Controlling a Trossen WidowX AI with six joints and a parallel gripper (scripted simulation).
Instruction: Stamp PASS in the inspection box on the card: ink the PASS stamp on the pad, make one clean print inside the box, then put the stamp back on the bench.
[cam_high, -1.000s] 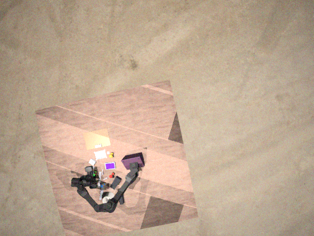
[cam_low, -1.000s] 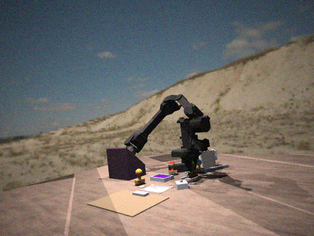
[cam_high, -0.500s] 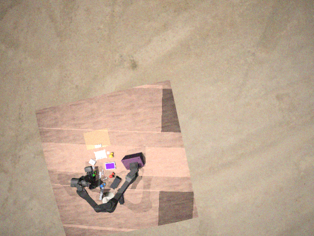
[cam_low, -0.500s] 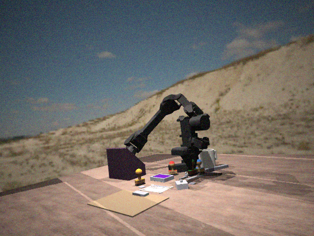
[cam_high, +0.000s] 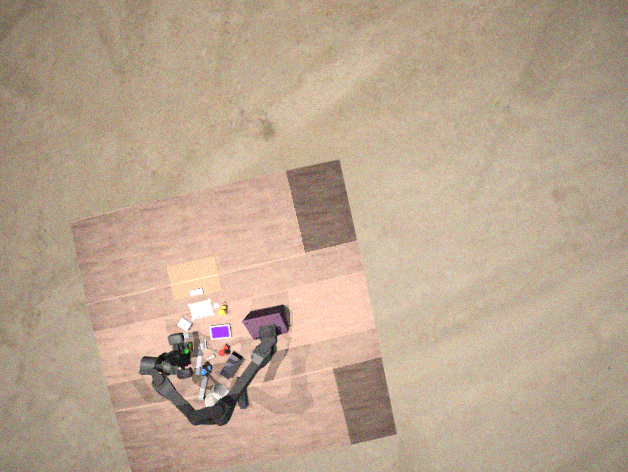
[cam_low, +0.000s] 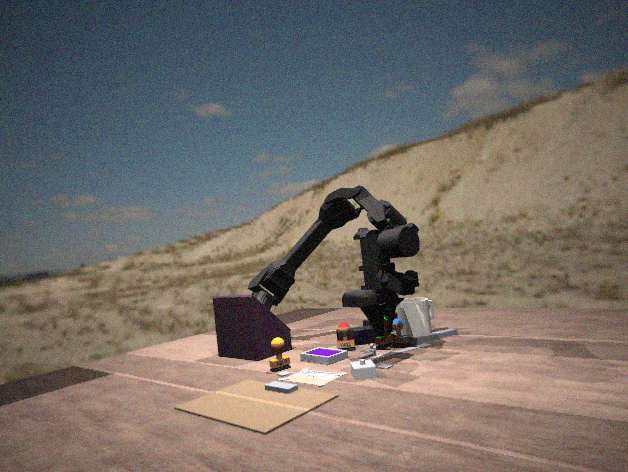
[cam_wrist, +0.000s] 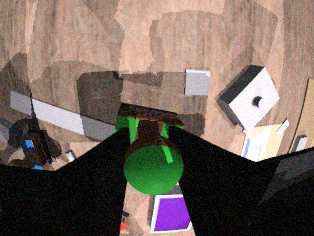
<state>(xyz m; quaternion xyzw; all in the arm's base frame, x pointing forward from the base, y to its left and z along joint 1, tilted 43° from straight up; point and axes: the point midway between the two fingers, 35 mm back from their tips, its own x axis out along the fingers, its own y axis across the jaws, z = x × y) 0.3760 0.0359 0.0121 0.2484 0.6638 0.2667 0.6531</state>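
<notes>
My gripper tip is now 14 cm past the purple ink pad, 4 cm to the left of it and 5 cm above it. Round my gripper tip: grey block 1 cm ahead, 10 cm to the right, 3 cm below; then green-knobbed PASS stamp right at my gripper tip; then blue stamp 4 cm behind, 12 cm to the left, 3 cm below.
</notes>
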